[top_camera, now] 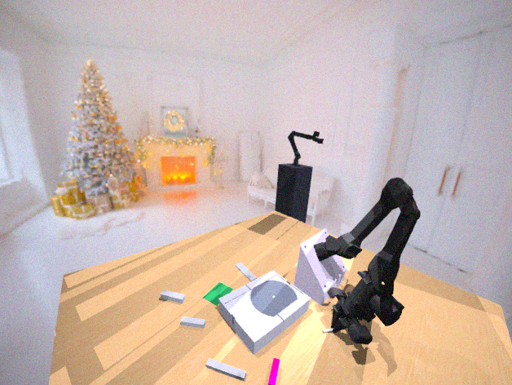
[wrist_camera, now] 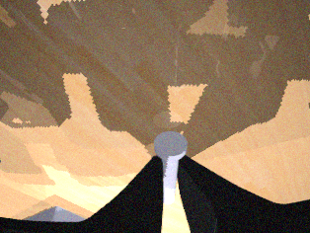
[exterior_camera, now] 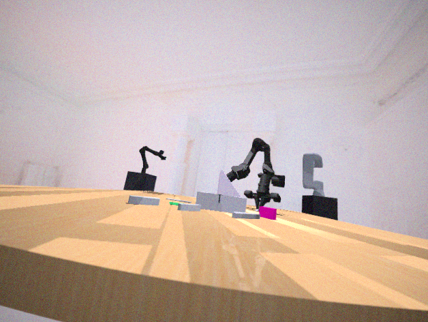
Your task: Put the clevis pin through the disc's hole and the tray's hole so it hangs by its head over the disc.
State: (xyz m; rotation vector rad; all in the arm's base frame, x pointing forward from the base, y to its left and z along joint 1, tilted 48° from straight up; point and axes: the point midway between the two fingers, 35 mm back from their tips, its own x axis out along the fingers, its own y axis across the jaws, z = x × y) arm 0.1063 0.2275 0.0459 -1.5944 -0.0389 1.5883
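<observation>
My gripper tip is 190 mm to the left of the grey aluminium disc, 100 mm short of it and 50 mm below it. The rest, counted from my gripper tip: magenta block: 240 mm ahead, 20 mm above, 10 mm to the right; then steel tray: 190 mm to the right, 130 mm ahead, 40 mm above; then steel clevis pin: 10 mm ahead.
</observation>
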